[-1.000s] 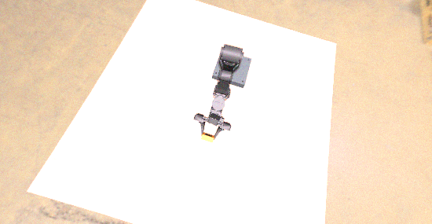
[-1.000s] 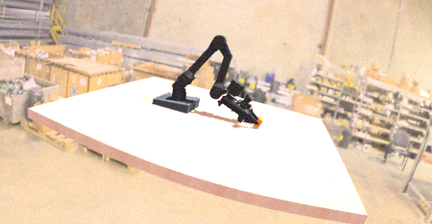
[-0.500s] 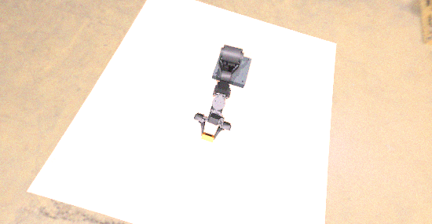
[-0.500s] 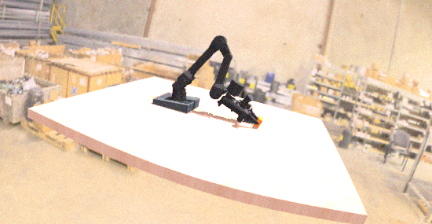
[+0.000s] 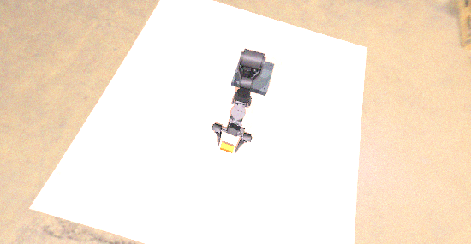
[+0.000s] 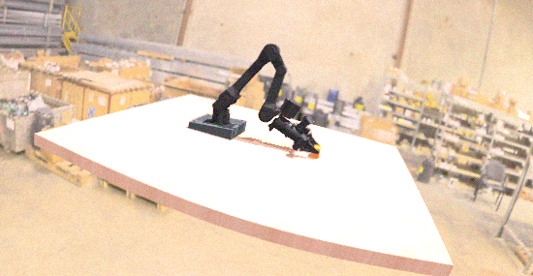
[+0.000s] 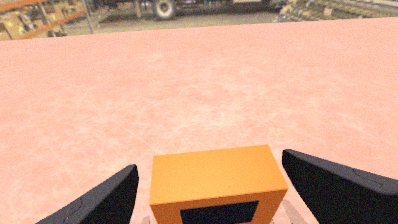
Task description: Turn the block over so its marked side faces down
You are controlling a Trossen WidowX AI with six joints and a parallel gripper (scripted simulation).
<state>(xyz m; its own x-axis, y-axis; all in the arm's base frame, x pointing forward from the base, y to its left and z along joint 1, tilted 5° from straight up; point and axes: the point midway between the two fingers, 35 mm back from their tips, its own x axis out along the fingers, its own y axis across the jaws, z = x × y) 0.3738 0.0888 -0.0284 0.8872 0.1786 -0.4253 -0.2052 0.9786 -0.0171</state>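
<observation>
Now: the block 10 mm below my gripper tip and 10 mm behind it.
</observation>
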